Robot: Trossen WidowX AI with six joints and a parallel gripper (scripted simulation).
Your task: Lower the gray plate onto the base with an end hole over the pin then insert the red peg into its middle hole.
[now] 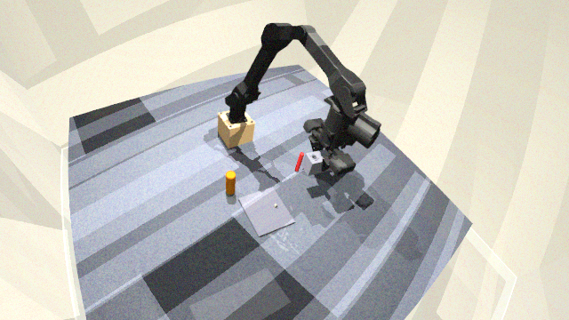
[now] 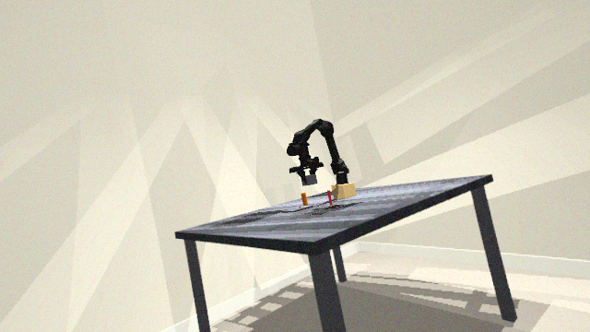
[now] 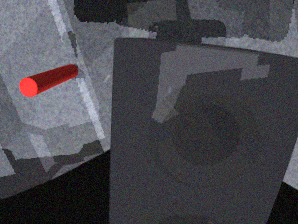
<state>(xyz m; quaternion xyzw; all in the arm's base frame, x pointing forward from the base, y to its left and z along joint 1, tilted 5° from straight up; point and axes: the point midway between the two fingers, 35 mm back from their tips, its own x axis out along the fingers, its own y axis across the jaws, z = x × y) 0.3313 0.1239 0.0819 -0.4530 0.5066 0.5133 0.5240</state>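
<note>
The base lies 140 mm to the right of my gripper tip, 130 mm below it and 10 mm ahead of it. Round my gripper tip: red peg (100 mm below, 100 mm behind, 10 mm to the left); then orange cylinder (230 mm to the right, 100 mm below, 90 mm behind); then gray plate (30 mm above).
</note>
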